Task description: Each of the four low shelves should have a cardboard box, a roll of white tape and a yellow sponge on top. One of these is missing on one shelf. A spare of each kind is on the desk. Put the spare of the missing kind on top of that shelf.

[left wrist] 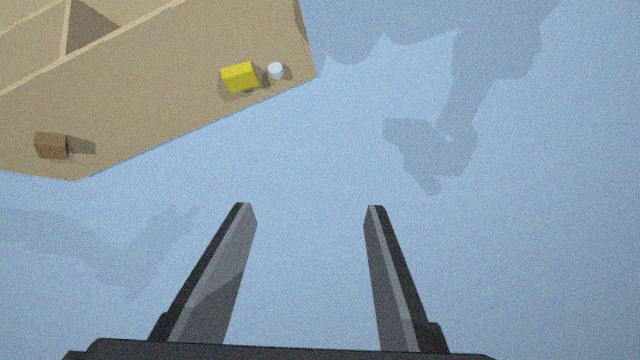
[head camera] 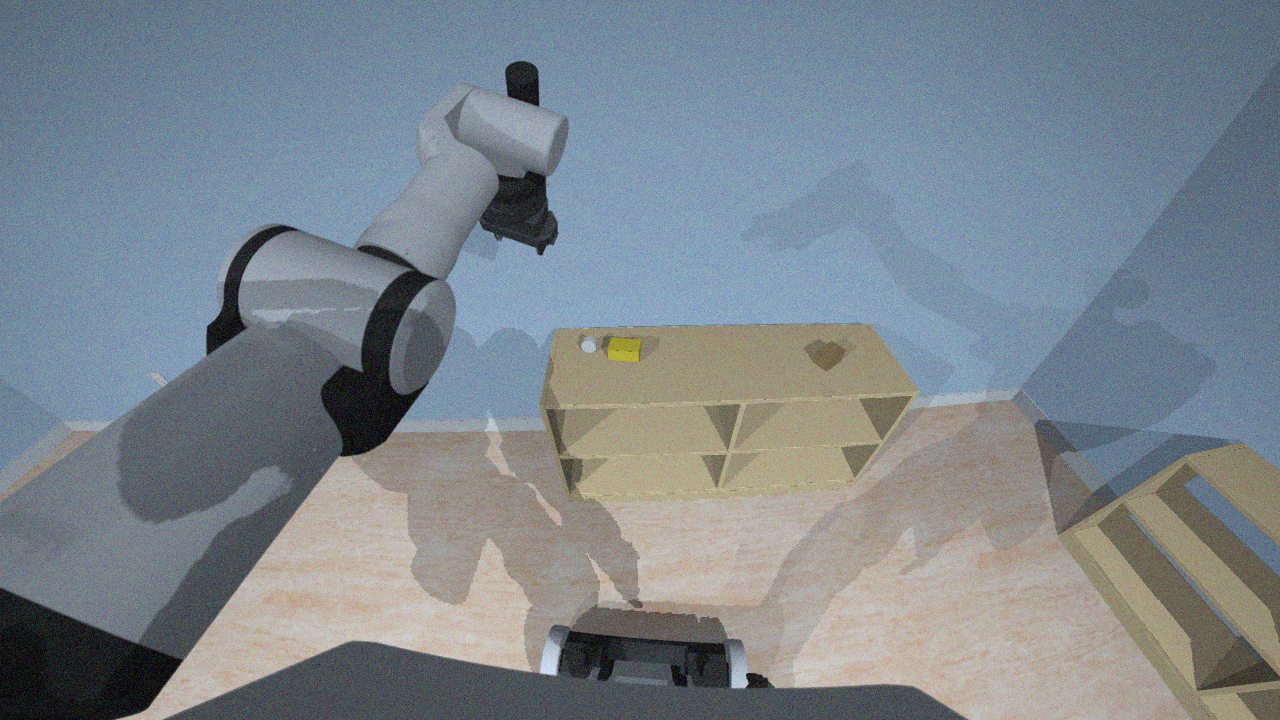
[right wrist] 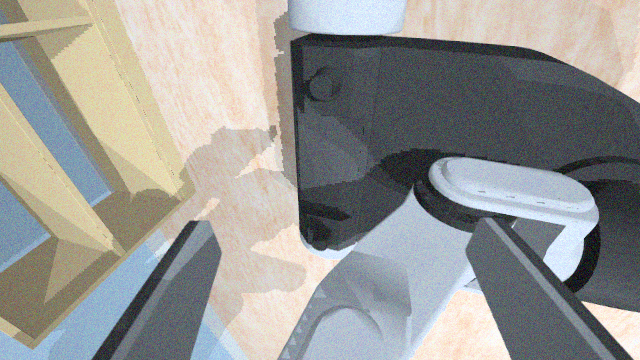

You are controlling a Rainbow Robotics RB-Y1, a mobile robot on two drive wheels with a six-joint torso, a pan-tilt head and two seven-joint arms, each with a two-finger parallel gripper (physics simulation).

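Places are measured from the robot's base along level axes (x ahead, y left, z up), in centimetres.
Pixels of known places: left gripper, fingertip midpoint: [left wrist: 309,214] [head camera: 521,243]; right gripper, fingertip midpoint: [right wrist: 343,236].
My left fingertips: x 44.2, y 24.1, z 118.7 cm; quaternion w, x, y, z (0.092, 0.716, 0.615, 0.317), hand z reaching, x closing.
For each thing: its middle in the pictures, then the offset to it from my left fingertips. Level surfaces: height alone.
- low shelf, its level: dz -57.7 cm
- white tape roll, body centre: [head camera: 589,344] [left wrist: 276,70] dy +0.6, dx +39.6, dz -55.2 cm
- yellow sponge, body centre: [head camera: 624,349] [left wrist: 240,77] dy -11.5, dx +38.1, dz -55.5 cm
- brown cardboard box, body centre: [head camera: 829,355] [left wrist: 52,146] dy -80.1, dx +40.1, dz -55.2 cm
- wood floor, its level: dz -118.7 cm
A low shelf [head camera: 716,371] [left wrist: 150,85] stands against the blue wall ahead. On its top are a white tape roll [head camera: 588,344] [left wrist: 275,70] near the left end, a yellow sponge [head camera: 623,349] [left wrist: 240,77] beside the roll, and a brown cardboard box [head camera: 824,354] [left wrist: 51,145] towards the right end. My left gripper [head camera: 517,243] [left wrist: 309,214] is open and empty, raised high and apart from the shelf. My right gripper [right wrist: 343,236] is open, with my own base and arm showing beyond its fingers. The desk with the spares does not show.
Another open shelf unit [head camera: 1244,474] stands at the right; its top is cut off by the frame. Shelf compartments [right wrist: 100,75] show at the left of the right wrist view. My wheeled base [head camera: 644,658] [right wrist: 450,100] is on the wood floor [head camera: 716,555] in front of the shelf.
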